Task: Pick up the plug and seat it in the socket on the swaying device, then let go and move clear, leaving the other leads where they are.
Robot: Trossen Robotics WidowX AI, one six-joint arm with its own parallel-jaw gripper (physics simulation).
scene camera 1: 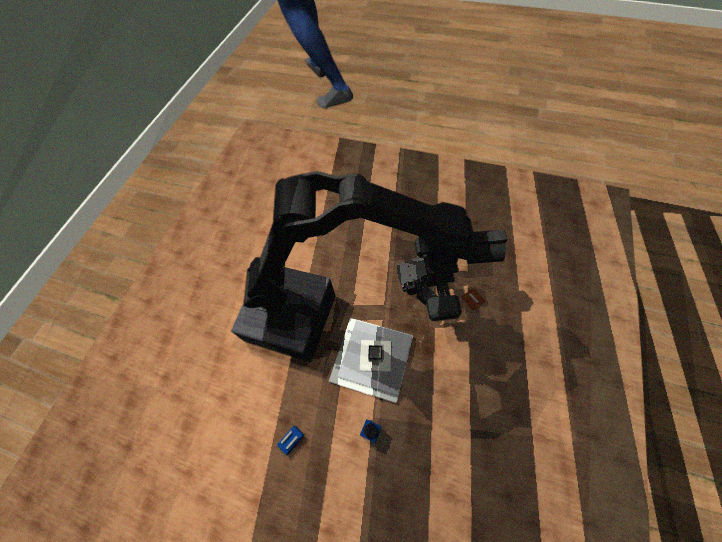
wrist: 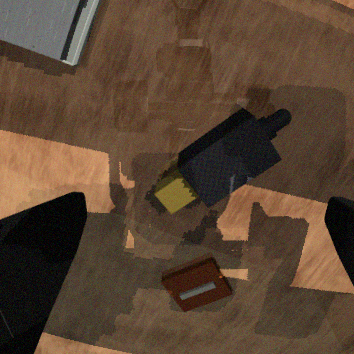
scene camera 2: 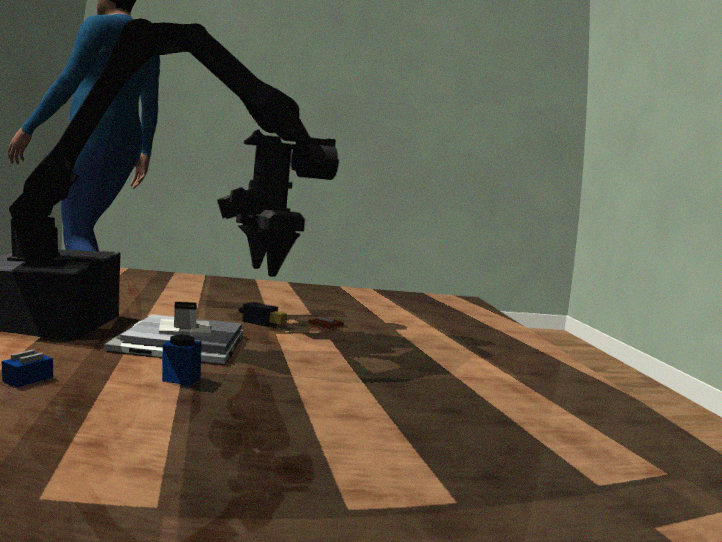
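Note:
The plug (scene camera 2: 260, 313) (wrist: 225, 160), a black block with a yellow end and a short round stub, lies on the table. In the wrist view it is slanted, yellow end lower left. The arm hides it in scene camera 1. My gripper (scene camera 2: 264, 269) (wrist: 209, 207) is open and empty, pointing down above the plug, with clear height between. In the wrist view the plug lies between and slightly beyond the fingertips. The socket (scene camera 1: 374, 352) (scene camera 2: 185, 317), a small square grey post with a dark top, stands on the pale device (scene camera 1: 401, 355) (scene camera 2: 221, 339) (wrist: 40, 25) near the arm base.
A red-brown block (scene camera 1: 473, 298) (scene camera 2: 326, 322) (wrist: 197, 285) with a light slot lies near the plug's yellow end. A blue block with a round black top (scene camera 1: 370, 431) (scene camera 2: 181, 362) and a low blue block (scene camera 1: 290, 440) (scene camera 2: 27, 371) lie beyond the device. A person (scene camera 2: 110, 116) stands behind.

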